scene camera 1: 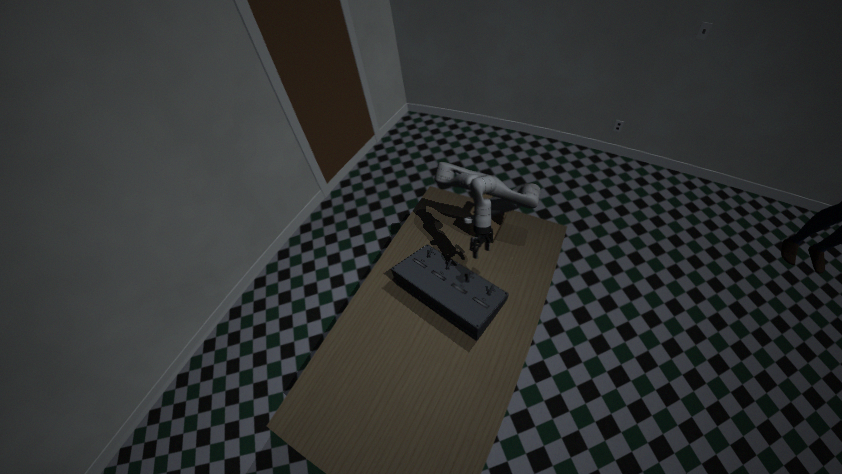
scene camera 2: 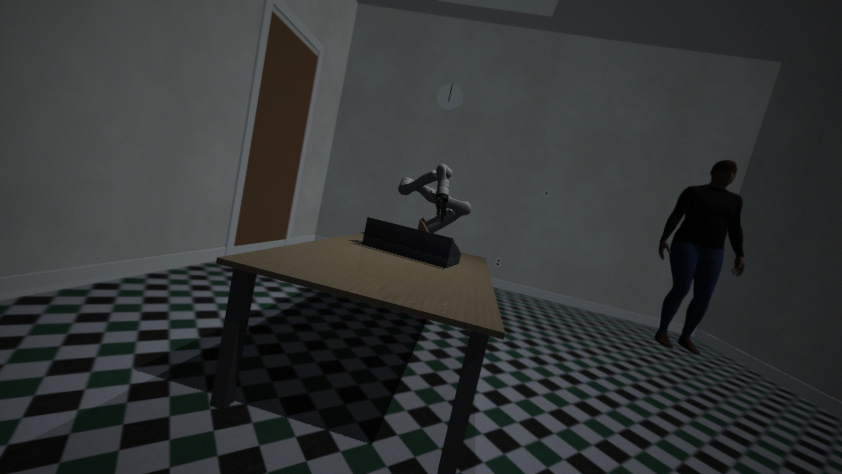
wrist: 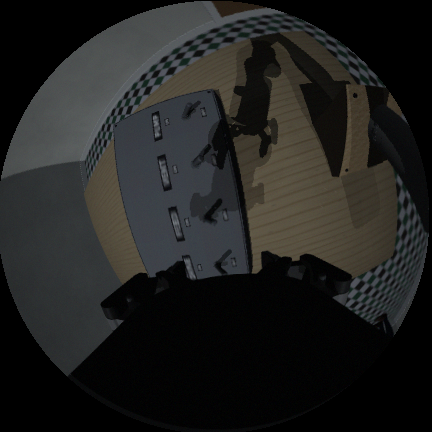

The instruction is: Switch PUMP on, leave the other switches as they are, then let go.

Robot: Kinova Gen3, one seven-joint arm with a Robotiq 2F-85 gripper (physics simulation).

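Seen in the pictures: gripper, fingertip midpoint: (scene camera 1: 481,254) (scene camera 2: 440,218) (wrist: 223,265); arm's base, link origin: (scene camera 2: 428,228) (wrist: 379,124).
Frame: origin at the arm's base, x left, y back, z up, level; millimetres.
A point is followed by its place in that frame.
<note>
A dark grey switch box (scene camera 1: 412,277) {x -157, y -547, z 14 mm} (scene camera 2: 406,240) {x -23, y -605, z -47 mm} (wrist: 137,195) {x -44, y -549, z 6 mm} stands on the table, with several black levers in a row. The PUMP label (wrist: 157,126) {x -174, y -444, z -22 mm} is at the box's far end in the wrist view; beside it is the PUMP lever (scene camera 1: 430,253) {x -159, y -370, z -27 mm} (wrist: 191,109) {x -155, y -356, z -20 mm}, whose on or off position I cannot tell. The VENT lever (wrist: 202,154) {x -46, y -370, z -10 mm} and FEED lever (wrist: 213,210) {x 59, y -408, z -53 mm} follow. The nearest lever (wrist: 223,262) {x 186, y -436, z -52 mm} has its label partly hidden by my gripper. My gripper (scene camera 1: 481,252) {x 103, y -352, z 99 mm} (scene camera 2: 441,217) {x 103, y -352, z 99 mm} (wrist: 223,265) {x 103, y -352, z 99 mm} is open and empty, above the table on the lever side, apart from the box.
The wooden table (scene camera 1: 382,382) {x -74, y -1008, z -132 mm} (scene camera 2: 353,273) {x -72, y -1220, z -133 mm} carries the box and the arm. A wood-coloured bracket (wrist: 356,135) {x 11, y -78, z -14 mm} stands by the arm's base. The arm's shadow falls across the middle levers. A person (scene camera 2: 710,217) stands on the floor to the right, away from the table.
</note>
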